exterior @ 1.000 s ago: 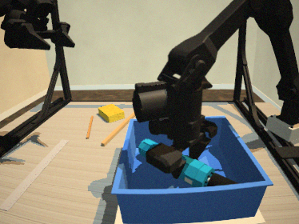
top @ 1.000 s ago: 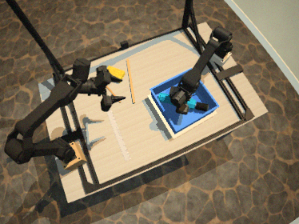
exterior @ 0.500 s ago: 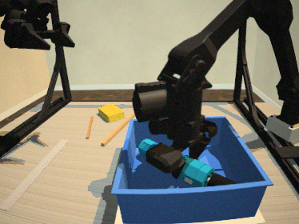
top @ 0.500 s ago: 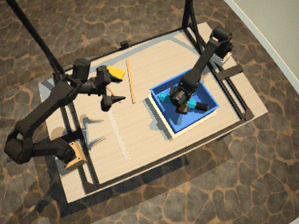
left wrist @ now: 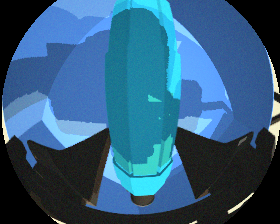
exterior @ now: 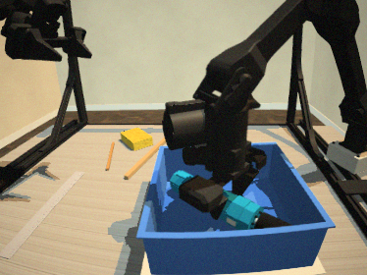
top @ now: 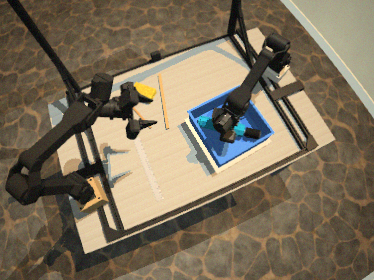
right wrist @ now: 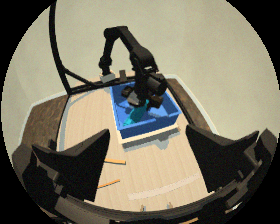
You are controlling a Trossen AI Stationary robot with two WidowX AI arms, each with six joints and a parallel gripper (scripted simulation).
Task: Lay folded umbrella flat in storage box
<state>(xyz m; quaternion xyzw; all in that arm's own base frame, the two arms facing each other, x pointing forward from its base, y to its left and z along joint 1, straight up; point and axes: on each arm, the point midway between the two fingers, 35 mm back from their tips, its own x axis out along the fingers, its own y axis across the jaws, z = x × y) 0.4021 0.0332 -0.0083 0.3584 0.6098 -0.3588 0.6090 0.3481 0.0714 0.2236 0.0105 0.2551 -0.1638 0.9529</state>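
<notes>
My left gripper is now 1 cm above the blue storage box. From my left hand the other things lie so: teal umbrella 2 cm below.
</notes>
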